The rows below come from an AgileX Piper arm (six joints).
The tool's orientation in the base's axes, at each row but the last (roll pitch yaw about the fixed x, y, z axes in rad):
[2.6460, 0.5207, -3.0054]
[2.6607, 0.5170, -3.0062]
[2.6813, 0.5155, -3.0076]
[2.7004, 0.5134, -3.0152]
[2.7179, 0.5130, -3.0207]
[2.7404, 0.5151, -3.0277]
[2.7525, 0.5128, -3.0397]
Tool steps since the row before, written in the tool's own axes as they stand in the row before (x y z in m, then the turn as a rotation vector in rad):
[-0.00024, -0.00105, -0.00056, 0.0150, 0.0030, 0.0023]
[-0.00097, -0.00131, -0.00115, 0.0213, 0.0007, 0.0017]
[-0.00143, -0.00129, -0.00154, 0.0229, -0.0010, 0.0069]
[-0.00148, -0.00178, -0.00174, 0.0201, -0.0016, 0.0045]
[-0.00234, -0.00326, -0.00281, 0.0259, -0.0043, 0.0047]
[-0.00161, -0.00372, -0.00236, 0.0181, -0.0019, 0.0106]
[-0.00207, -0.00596, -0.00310, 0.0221, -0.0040, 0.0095]
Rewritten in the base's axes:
[0.00037, -0.00115, 0.00011, -0.0131, 0.0020, -0.0080]
[0.00086, -0.00159, 0.00084, -0.0180, -0.0010, -0.0116]
[0.00108, -0.00171, 0.00141, -0.0168, -0.0001, -0.0171]
[0.00118, -0.00222, 0.00144, -0.0151, -0.0014, -0.0140]
[0.00193, -0.00392, 0.00221, -0.0192, -0.0043, -0.0180]
[0.00153, -0.00420, 0.00142, -0.0108, 0.0012, -0.0181]
[0.00218, -0.00650, 0.00154, -0.0141, -0.0015, -0.0198]

